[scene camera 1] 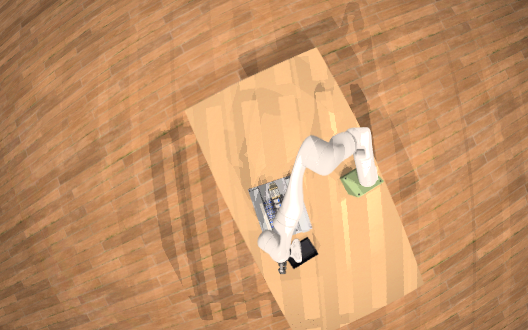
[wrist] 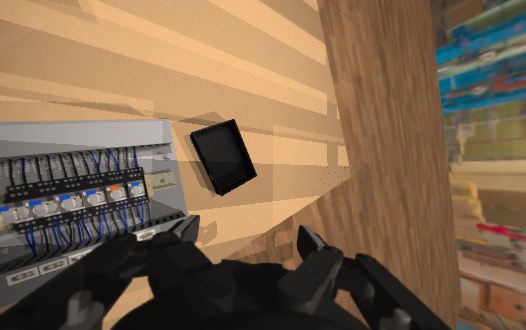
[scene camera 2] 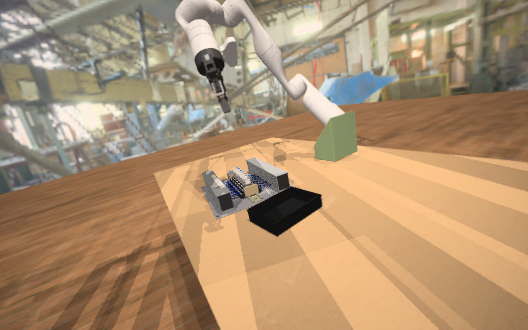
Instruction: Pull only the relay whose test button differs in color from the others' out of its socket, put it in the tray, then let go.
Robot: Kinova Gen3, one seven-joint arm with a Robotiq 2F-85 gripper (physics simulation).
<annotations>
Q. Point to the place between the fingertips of my gripper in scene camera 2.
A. At 224, 104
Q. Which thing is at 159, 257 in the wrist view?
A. My gripper.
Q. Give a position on a grey panel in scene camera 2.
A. At 239, 203
</annotations>
